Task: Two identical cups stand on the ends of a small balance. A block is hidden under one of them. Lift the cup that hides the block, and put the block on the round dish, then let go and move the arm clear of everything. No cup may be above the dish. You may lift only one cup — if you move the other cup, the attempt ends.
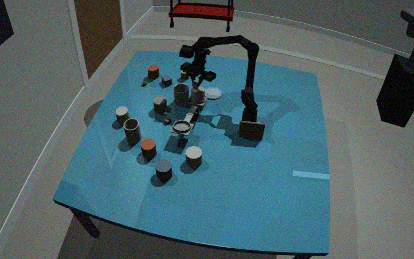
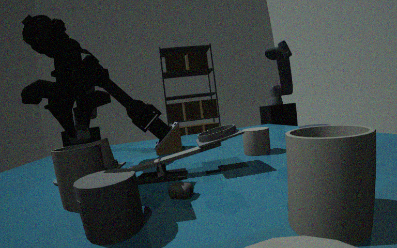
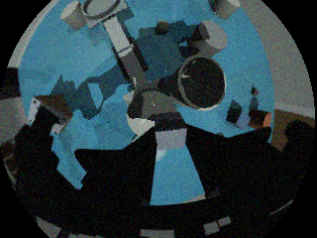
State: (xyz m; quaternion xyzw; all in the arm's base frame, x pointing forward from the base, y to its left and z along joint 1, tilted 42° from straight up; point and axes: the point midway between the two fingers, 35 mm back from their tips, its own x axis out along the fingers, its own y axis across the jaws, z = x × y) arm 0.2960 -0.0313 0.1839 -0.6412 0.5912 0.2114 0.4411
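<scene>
Now: the cup 50 mm below my gripper tip and 20 mm behind it. From my gripper tip the other things lie so: grey block: 10 mm above; balance beam: 160 mm to the left, 70 mm below, 20 mm behind; round dish: 100 mm below, 80 mm to the right, 70 mm behind.
</scene>
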